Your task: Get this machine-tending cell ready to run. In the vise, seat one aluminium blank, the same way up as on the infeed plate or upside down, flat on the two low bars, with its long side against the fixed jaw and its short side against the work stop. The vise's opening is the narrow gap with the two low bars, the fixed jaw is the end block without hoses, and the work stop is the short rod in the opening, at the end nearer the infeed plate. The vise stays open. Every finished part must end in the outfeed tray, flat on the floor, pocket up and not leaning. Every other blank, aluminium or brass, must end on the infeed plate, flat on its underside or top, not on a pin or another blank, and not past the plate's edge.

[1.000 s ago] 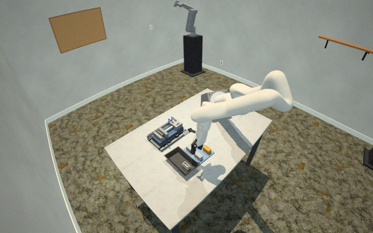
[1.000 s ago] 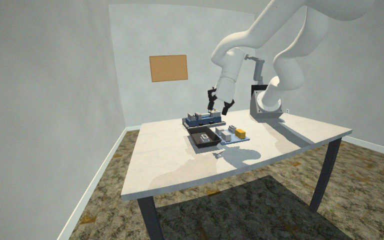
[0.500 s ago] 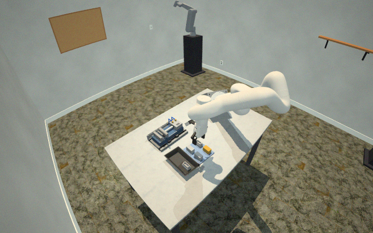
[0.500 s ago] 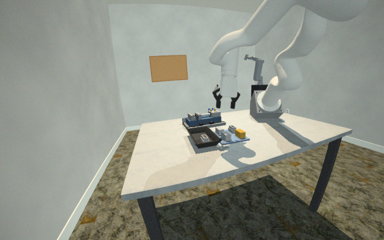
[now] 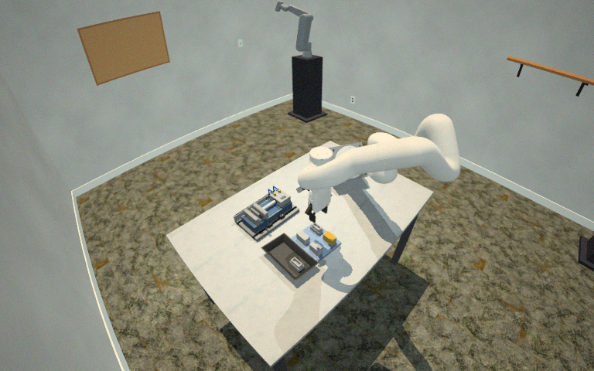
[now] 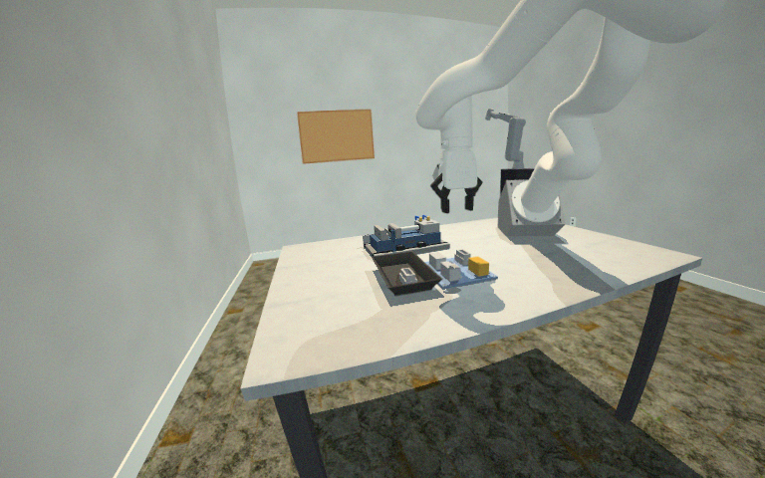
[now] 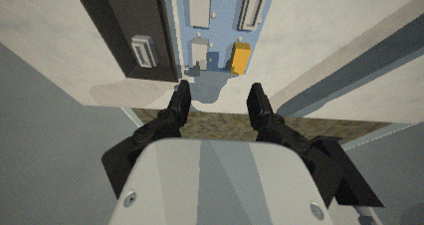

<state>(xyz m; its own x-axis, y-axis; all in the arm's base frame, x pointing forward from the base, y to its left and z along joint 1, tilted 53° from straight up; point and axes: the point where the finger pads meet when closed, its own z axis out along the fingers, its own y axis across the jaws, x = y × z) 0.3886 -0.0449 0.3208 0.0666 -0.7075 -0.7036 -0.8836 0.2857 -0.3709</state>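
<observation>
Now: the brass blank 50 mm behind my hand, 40 mm to the left of it and 170 mm below it. The rest, counted from my hand: blue vise (70 mm ahead, 300 mm to the right, 160 mm below).
</observation>
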